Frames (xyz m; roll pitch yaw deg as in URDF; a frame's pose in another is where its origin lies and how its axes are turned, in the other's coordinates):
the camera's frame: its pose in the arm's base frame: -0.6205 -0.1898 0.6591 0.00 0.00 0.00
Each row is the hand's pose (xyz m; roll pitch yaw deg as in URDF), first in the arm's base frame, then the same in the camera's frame.
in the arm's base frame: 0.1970 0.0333 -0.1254 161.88 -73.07 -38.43
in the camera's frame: 0.8175 0.2231 -0.7845 161.88 -73.07 -38.43
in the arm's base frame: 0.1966 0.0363 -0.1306 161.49 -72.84 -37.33
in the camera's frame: 0.8171 0.2261 -0.7897 161.49 -72.84 -37.33
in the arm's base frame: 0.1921 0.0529 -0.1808 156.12 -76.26 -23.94
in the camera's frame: 0.8126 0.2427 -0.8399 156.12 -76.26 -23.94
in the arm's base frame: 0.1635 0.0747 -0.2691 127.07 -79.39 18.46
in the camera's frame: 0.7840 0.2645 -0.9282 127.07 -79.39 18.46
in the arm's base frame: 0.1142 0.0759 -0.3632 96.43 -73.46 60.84
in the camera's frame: 0.7347 0.2657 -1.0223 96.43 -73.46 60.84
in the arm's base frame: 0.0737 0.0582 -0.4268 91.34 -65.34 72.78
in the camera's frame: 0.6942 0.2480 -1.0859 91.34 -65.34 72.78
